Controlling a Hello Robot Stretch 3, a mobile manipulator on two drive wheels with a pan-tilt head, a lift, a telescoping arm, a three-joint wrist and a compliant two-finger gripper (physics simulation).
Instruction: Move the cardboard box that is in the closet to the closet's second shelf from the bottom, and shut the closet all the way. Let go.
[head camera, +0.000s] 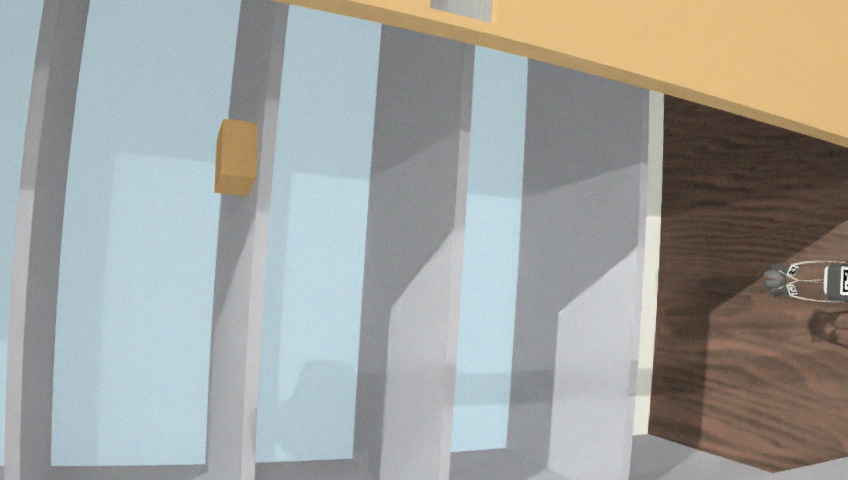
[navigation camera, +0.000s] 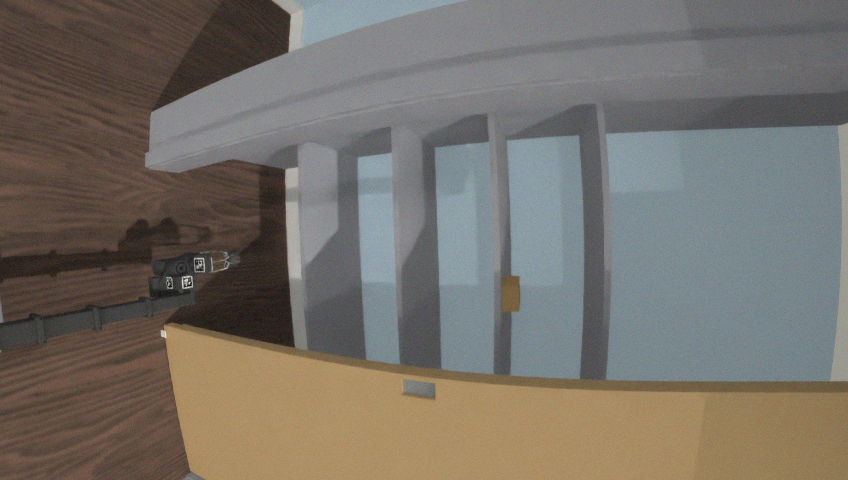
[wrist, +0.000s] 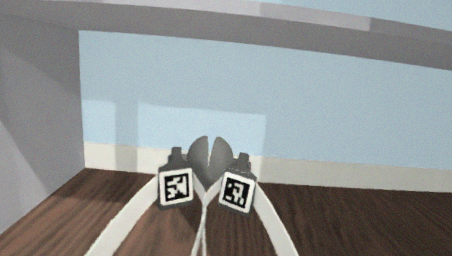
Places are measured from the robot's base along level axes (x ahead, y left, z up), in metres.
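Where they show: gripper, between the fingertips: (head camera: 765, 278) (navigation camera: 239, 258) (wrist: 211, 155).
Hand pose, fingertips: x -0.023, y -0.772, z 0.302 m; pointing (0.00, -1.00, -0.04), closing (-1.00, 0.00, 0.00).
Note:
Things, the pixels of their top centre, and the offset from my fingertips. "pt": a spot on its surface instead. Level surfaces: height alone.
- cardboard box, centre of its top: (head camera: 218, 155) (navigation camera: 519, 293) dy -0.231, dx -0.125, dz +0.891 m
- bottom, a spot on its surface: (head camera: 416, 368) pt dy -0.273, dx +0.185, dz +0.536 m
- dark wooden floor, height of its surface: dz -0.302 m
- cut-out handle, a spot on its surface: (head camera: 462, 8) (navigation camera: 418, 384) pt dy +0.135, dx -0.258, dz +0.699 m
The cardboard box (head camera: 236, 157) (navigation camera: 510, 293) stands on the third shelf from the bottom (head camera: 229, 380) (navigation camera: 498, 196) of the open grey closet (navigation camera: 416, 71). The head and navigation views show the closet sideways. The second shelf from the bottom (head camera: 416, 368) (navigation camera: 407, 190) is one level lower and bears no box in view. The tan closet door (head camera: 714, 53) (navigation camera: 535, 428) stands open. My gripper (head camera: 774, 279) (navigation camera: 234, 258) (wrist: 211, 155) is shut with nothing between its fingertips. It is low, below the level of the lowest shelf and well away from the box.
The lowest shelf (head camera: 595, 380) (navigation camera: 318, 196) (wrist: 250, 35) passes above my fingers in the wrist view. The dark wooden floor (head camera: 743, 386) (navigation camera: 89, 196) (wrist: 350, 220) lies below. The door has a cut-out handle (head camera: 462, 8) (navigation camera: 418, 388). My arm (navigation camera: 65, 324) runs near the door's bottom edge in the navigation view.

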